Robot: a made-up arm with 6 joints. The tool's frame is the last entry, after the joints.
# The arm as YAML. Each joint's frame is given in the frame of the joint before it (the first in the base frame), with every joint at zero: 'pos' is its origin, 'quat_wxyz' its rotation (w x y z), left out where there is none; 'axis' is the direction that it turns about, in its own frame. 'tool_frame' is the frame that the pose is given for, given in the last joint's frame.
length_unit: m
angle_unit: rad
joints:
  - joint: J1
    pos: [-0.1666, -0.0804, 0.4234]
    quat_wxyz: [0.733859, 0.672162, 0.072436, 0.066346]
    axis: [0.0, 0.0, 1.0]
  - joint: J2
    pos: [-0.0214, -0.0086, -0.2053]
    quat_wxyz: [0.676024, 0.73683, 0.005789, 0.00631]
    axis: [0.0, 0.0, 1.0]
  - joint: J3
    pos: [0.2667, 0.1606, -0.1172]
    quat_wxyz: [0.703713, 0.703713, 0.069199, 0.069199]
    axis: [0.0, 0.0, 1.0]
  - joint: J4
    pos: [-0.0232, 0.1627, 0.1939]
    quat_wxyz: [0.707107, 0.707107, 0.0, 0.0]
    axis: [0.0, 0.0, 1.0]
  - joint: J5
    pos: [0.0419, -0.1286, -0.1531]
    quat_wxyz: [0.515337, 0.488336, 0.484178, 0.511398]
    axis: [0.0, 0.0, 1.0]
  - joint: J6
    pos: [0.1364, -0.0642, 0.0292]
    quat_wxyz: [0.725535, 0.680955, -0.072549, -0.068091]
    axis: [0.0, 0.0, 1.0]
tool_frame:
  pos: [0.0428, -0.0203, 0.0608]
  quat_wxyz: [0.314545, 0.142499, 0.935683, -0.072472]
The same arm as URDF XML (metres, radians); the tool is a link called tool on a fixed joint. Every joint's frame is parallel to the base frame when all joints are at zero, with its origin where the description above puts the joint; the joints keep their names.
<robot name="arm">
  <link name="base_link"/>
  <link name="link1"/>
  <link name="link2"/>
  <link name="link3"/>
  <link name="link4"/>
  <link name="link5"/>
  <link name="link6"/>
  <link name="tool"/>
  <joint name="J1" type="continuous">
    <parent link="base_link"/>
    <child link="link1"/>
    <origin xyz="-0.1666 -0.0804 0.4234" rpy="0 0 0"/>
    <axis xyz="0.195507 -0.976933 0.085903"/>
  </joint>
  <joint name="J2" type="continuous">
    <parent link="link1"/>
    <child link="link2"/>
    <origin xyz="-0.0611 0.1956 -0.0258" rpy="0 0 0"/>
    <axis xyz="0 0 -1"/>
  </joint>
  <joint name="J3" type="continuous">
    <parent link="link2"/>
    <child link="link3"/>
    <origin xyz="0.2929 -0.1056 0.1172" rpy="0 0 0"/>
    <axis xyz="0 1 0"/>
  </joint>
  <joint name="J4" type="continuous">
    <parent link="link3"/>
    <child link="link4"/>
    <origin xyz="-0.0232 0.1939 -0.1627" rpy="0 0 0"/>
    <axis xyz="0 0 1"/>
  </joint>
  <joint name="J5" type="continuous">
    <parent link="link4"/>
    <child link="link5"/>
    <origin xyz="0.0419 -0.1286 -0.1531" rpy="0 0 0"/>
    <axis xyz="0.998497 -0.0081 0.0542"/>
  </joint>
  <joint name="J6" type="continuous">
    <parent link="link5"/>
    <child link="link6"/>
    <origin xyz="0.0337 0.1362 -0.0625" rpy="0 0 0"/>
    <axis xyz="0.113402 -0.198504 -0.973517"/>
  </joint>
  <joint name="tool_fixed" type="fixed">
    <parent link="link6"/>
    <child link="tool"/>
    <origin xyz="-0.0119 0.03 -0.07" rpy="0.1487 -0.8765 -1.3714"/>
  </joint>
</robot>

